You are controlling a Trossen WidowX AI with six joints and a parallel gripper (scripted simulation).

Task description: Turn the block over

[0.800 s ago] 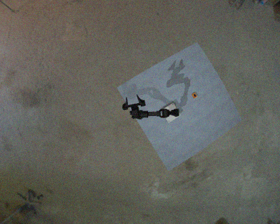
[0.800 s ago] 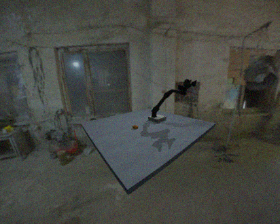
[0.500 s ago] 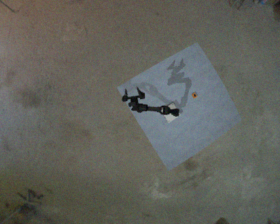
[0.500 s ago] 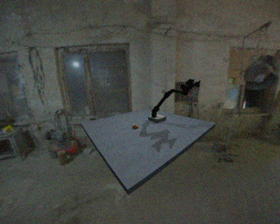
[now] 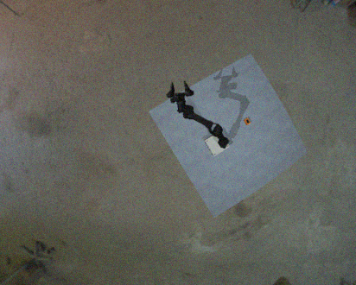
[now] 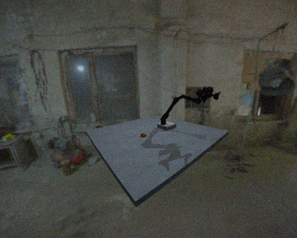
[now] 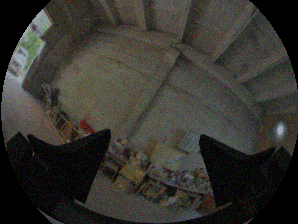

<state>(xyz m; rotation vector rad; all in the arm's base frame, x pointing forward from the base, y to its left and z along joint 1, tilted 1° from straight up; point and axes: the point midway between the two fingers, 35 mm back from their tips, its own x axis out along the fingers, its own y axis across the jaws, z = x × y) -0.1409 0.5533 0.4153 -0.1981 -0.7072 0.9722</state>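
The orange block lies 48 cm ahead of my gripper tip, 56 cm to the right of it and 46 cm below it.
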